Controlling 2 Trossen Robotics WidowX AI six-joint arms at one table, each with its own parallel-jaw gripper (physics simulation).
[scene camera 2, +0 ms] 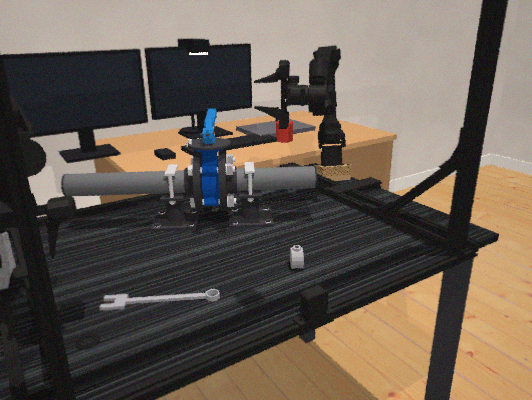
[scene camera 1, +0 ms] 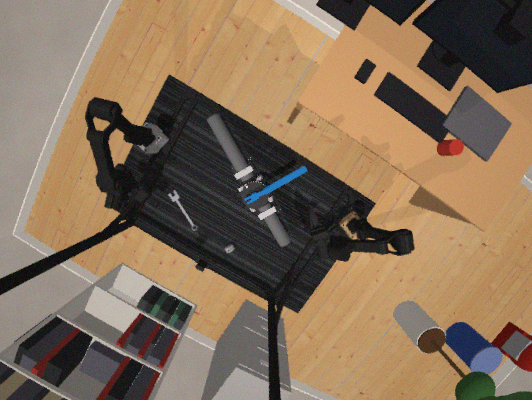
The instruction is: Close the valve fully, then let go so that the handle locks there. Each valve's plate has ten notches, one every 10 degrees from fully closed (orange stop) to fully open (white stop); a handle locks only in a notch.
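Places are measured from the left arm's base along level axes (x ahead, y right, z down), in millimetres.
Pixels of known places: left gripper, between the fingertips: [scene camera 1: 139, 184]; right gripper, between the fingertips: [scene camera 2: 254, 94] [scene camera 1: 309, 206]; left arm's base, origin of its link: [scene camera 1: 146, 137]; right arm's base, origin of its link: [scene camera 2: 332, 165] [scene camera 1: 353, 225].
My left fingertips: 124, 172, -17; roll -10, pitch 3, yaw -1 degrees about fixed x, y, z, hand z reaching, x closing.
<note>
Ahead of a thing's pixels: the offset from my left fingertips to its top centre, as dx, dy, dz. "spot": to the spot under its first point. Level surfaces: height alone.
A blue valve handle {+421, -447, -144} [scene camera 1: 282, 182] [scene camera 2: 210, 125] points away from the scene camera 2 side, roughly crosswise to the grey pipe {+182, -411, -15} [scene camera 1: 228, 141] [scene camera 2: 117, 183]. It sits on the dark notched plate {dz -90} [scene camera 2: 192, 145] above the blue valve body {spot: +388, -311, -9} [scene camera 2: 210, 177]. The exact notch, the orange stop and whether the handle is locked cannot be made out. My right gripper [scene camera 1: 328, 201] [scene camera 2: 256, 94] is open and empty, to the right of the handle and apart from it. My left gripper [scene camera 1: 147, 187] is open and empty at the table's left end, far from the valve; it is partly hidden by the frame.
White clamps [scene camera 1: 244, 173] [scene camera 2: 249, 182] hold the pipe. A light wrench {+218, -4, +120} [scene camera 1: 184, 212] [scene camera 2: 165, 298] and a small white part {+521, -38, +80} [scene camera 1: 229, 248] [scene camera 2: 297, 258] lie on the black table {dz +131} [scene camera 1: 165, 240] [scene camera 2: 240, 250]. Black frame posts {spot: +887, +6, -226} [scene camera 1: 274, 345] [scene camera 2: 482, 115] stand at the table's edges. A desk [scene camera 2: 370, 135] with monitors stands behind.
</note>
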